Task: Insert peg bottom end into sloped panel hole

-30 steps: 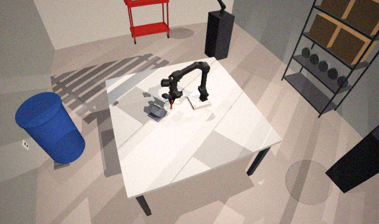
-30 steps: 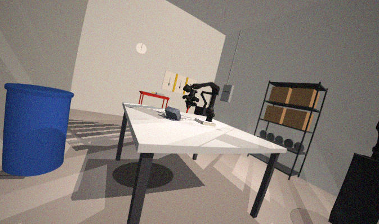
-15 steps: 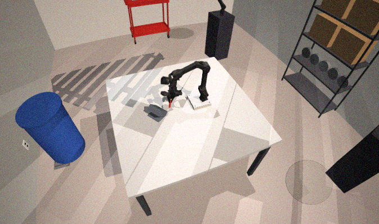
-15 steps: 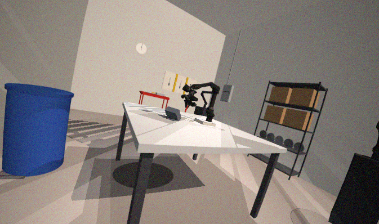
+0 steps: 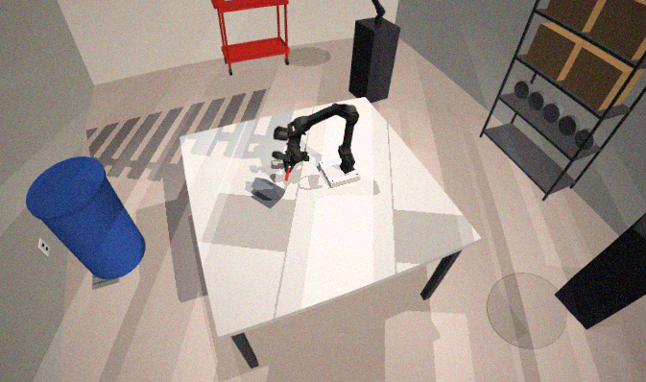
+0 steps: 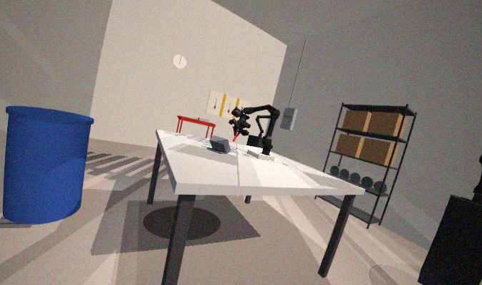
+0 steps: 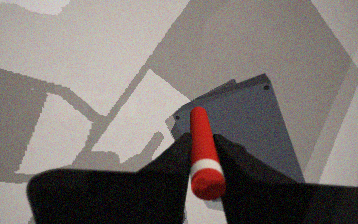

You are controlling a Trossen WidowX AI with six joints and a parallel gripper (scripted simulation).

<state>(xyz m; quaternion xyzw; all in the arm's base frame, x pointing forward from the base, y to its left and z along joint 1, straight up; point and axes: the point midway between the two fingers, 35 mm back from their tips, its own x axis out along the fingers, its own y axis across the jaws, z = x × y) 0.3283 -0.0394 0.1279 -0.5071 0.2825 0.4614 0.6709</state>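
My gripper tip is 100 mm short of the grey sloped panel, 90 mm above it and 20 mm to the left of it. From my gripper tip the other things lie so: red round peg: 10 mm behind, 10 mm above.
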